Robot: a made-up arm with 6 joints. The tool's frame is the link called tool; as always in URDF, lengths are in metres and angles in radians. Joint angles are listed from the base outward. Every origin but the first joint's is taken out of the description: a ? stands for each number. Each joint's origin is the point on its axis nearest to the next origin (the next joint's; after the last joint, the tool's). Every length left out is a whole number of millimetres.
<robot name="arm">
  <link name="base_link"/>
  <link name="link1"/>
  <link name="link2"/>
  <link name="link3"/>
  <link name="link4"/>
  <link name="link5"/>
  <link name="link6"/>
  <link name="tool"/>
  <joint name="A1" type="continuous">
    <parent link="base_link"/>
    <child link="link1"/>
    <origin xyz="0 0 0.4"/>
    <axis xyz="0 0 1"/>
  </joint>
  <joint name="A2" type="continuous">
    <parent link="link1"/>
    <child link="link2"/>
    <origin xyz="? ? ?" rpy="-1.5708 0 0"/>
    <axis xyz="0 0 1"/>
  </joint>
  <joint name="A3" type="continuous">
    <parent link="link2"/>
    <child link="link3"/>
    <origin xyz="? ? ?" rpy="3.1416 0 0"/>
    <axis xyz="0 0 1"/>
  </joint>
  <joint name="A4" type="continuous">
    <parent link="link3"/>
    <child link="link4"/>
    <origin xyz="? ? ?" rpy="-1.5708 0 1.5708"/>
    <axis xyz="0 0 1"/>
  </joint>
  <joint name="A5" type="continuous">
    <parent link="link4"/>
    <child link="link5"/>
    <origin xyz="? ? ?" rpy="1.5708 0 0"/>
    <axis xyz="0 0 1"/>
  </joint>
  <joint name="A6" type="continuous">
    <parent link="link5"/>
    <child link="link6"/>
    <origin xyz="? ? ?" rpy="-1.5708 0 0"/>
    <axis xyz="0 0 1"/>
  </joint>
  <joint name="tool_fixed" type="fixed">
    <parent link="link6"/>
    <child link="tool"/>
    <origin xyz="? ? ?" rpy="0 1.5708 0"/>
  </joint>
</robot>
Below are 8 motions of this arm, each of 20 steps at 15 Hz.
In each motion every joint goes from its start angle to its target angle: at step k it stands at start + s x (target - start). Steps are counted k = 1, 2, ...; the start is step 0. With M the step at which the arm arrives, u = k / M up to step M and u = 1 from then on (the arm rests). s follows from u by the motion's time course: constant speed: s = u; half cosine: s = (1 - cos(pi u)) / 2; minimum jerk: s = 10 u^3 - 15 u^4 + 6 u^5.
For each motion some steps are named. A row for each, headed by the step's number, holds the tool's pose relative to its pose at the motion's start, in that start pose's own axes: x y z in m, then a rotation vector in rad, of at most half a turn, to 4 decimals.
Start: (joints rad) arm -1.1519 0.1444 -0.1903 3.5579 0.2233 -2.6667
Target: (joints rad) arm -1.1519 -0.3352 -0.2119 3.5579 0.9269 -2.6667
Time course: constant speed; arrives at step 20
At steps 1, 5, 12, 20:
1: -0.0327 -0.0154 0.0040 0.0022 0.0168 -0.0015
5: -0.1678 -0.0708 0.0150 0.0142 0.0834 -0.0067
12: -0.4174 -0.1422 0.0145 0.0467 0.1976 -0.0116
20: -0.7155 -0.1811 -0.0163 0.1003 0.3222 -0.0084

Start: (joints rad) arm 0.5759 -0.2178 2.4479 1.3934 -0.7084 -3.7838
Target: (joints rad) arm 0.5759 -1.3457 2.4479 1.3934 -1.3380 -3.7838
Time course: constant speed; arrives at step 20
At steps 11, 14, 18, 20:
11: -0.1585 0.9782 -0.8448 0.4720 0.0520 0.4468
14: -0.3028 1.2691 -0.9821 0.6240 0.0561 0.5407
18: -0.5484 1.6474 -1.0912 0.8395 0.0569 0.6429
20: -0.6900 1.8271 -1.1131 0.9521 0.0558 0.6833

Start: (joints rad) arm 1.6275 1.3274 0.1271 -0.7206 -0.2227 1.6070
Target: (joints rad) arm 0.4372 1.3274 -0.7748 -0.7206 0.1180 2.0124
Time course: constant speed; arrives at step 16
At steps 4, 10, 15, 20:
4: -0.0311 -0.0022 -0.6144 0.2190 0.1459 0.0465
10: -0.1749 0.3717 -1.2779 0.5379 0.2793 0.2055
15: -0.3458 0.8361 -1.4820 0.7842 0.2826 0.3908
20: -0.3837 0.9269 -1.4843 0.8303 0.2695 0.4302

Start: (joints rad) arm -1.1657 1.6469 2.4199 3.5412 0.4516 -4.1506
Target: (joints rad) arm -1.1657 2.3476 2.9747 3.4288 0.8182 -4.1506
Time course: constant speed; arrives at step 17
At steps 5, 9, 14, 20:
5: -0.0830 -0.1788 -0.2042 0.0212 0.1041 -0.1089
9: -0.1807 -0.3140 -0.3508 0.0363 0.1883 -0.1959
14: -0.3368 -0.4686 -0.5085 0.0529 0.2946 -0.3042
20: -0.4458 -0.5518 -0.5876 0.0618 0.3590 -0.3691

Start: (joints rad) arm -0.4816 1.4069 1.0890 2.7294 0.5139 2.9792
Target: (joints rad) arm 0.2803 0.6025 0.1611 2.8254 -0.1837 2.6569
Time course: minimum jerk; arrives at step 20
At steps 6, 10, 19, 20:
6: -0.0544 0.3145 -0.1195 -0.0416 -0.0357 0.0734
10: -0.2865 0.8685 -0.4623 -0.1100 -0.0925 0.2610
19: -0.8584 1.3367 -1.0823 -0.1589 -0.1123 0.6125
20: -0.8600 1.3372 -1.0838 -0.1589 -0.1123 0.6134

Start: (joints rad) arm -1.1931 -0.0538 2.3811 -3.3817 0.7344 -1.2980
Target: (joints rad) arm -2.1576 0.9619 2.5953 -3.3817 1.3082 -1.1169
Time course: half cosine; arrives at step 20
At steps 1, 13, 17, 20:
1: 0.0048 0.0125 0.0061 -0.0061 -0.0023 0.0091
13: -0.1166 1.4334 -0.2194 -0.6808 -0.0123 1.1018
17: -0.3651 1.6183 -0.5833 -0.8310 0.0983 1.4332
20: -0.4365 1.6346 -0.6826 -0.8612 0.1351 1.5146

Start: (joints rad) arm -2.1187 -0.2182 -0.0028 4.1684 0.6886 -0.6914
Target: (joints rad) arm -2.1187 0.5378 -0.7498 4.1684 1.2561 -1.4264
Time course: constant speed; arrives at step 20
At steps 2, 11, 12, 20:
2: 0.1284 -0.1086 0.1626 -0.0112 -0.1649 0.0171
11: 0.3656 -0.4063 1.0172 -0.1582 -0.8172 0.2642
12: 0.3589 -0.4182 1.1116 -0.1865 -0.8765 0.3056
20: 0.1232 -0.3736 1.7447 -0.5140 -1.2157 0.6874

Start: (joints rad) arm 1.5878 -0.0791 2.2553 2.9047 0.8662 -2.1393
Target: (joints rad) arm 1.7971 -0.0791 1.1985 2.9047 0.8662 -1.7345
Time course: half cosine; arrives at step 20
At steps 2, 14, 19, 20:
2: 0.0255 0.0128 -0.0230 -0.0003 0.0158 0.0188
14: 0.4607 0.7577 -0.7205 -0.0073 0.3534 0.7155
19: 0.4392 1.0227 -0.8528 -0.0058 0.3868 0.9215
20: 0.4376 1.0310 -0.8563 -0.0057 0.3874 0.9280

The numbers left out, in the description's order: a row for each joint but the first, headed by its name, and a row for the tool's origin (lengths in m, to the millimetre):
A2: 0.22 0 0
A3: 0 -1.04 0
A4: 1.24 0.17 0
A5: 0 0 0
A6: 0 -0.27 0
tool: 0 0 0

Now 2 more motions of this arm.
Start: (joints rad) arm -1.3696 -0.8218 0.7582 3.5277 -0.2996 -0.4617
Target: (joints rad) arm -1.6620 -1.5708 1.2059 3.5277 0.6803 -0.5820
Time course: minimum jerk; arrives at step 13
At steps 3, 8, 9, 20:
3: -0.0212 -0.0352 -0.1842 -0.0230 0.0233 0.0209
8: -0.6519 -0.5370 -1.3472 -0.0927 0.2260 0.1463
9: -0.8547 -0.6564 -1.4976 -0.0863 0.2667 0.1589
20: -1.1901 -0.8285 -1.6656 -0.0670 0.3252 0.1682

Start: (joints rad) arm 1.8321 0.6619 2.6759 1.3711 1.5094 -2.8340
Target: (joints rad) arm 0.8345 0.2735 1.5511 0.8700 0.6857 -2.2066
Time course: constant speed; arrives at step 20
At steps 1, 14, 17, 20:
1: -0.0155 -0.0480 0.0185 0.0071 -0.0198 -0.0316
14: -0.4764 -0.5211 0.2089 -0.0605 -0.2760 -0.7462
17: -0.6409 -0.5497 0.2548 -0.1302 -0.3165 -0.9741
20: -0.8131 -0.5324 0.3070 -0.2209 -0.3462 -1.2166

